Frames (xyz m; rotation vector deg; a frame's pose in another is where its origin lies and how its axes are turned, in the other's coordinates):
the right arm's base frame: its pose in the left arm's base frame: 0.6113 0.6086 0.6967 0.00 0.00 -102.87
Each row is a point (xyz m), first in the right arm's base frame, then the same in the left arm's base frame.
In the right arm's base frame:
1: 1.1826 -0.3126 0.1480
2: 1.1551 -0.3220 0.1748
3: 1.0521 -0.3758 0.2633
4: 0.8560 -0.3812 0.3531
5: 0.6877 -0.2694 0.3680
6: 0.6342 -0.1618 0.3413
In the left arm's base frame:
1: 0.0431 -0.4747 0.8447
2: 0.0401 -0.4458 0.8715
3: 0.0106 -0.3334 0.9600
4: 0.0490 -0.1410 1.0498
5: 0.1955 -0.0018 1.0647
6: 0.3123 0.0264 1.0380

